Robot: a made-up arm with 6 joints.
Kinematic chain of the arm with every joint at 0, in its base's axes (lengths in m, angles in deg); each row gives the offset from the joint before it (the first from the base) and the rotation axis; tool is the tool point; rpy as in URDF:
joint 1: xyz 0 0 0.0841 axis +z
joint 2: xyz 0 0 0 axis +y
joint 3: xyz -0.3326 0 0.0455 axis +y
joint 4: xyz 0.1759 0 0.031 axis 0.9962 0 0.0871
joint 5: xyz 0 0 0 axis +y
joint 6: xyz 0.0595 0 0.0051 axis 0.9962 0 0.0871
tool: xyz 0 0 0 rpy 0 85 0
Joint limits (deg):
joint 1: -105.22..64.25
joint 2: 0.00..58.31
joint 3: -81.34..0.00
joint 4: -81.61..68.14
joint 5: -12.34..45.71
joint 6: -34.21..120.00
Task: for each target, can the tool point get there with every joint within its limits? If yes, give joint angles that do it. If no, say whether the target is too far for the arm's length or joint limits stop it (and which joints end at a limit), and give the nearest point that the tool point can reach.
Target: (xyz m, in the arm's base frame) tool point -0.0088 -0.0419 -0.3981
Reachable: no: joint limits stop it (at a limit: joint 1, joint 2, joint 3, joint 5) | nearest point -0.0477 -0.1008 0.1216 | short by 0.524 m
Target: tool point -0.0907 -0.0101 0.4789
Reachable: yes | joints 7.09 33.19 -70.13 -10.73 -5.94 82.65
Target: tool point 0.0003 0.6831 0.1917
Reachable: no: too far | nearest point 0.0002 0.3457 0.3672 | short by 0.380 m
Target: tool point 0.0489 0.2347 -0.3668
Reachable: no: joint limits stop it (at a limit: joint 2, joint 3, joint 5) | nearest point 0.0227 0.1092 0.1216 | short by 0.505 m
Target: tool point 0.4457 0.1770 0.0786
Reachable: no: joint limits stop it (at a limit: joint 1, joint 2, joint 3, joint 4, joint 5) | nearest point 0.0682 0.0994 0.1483 | short by 0.392 m
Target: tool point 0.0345 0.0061 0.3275
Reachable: yes | joints -20.33 46.13 -36.37 35.82 30.26 46.61
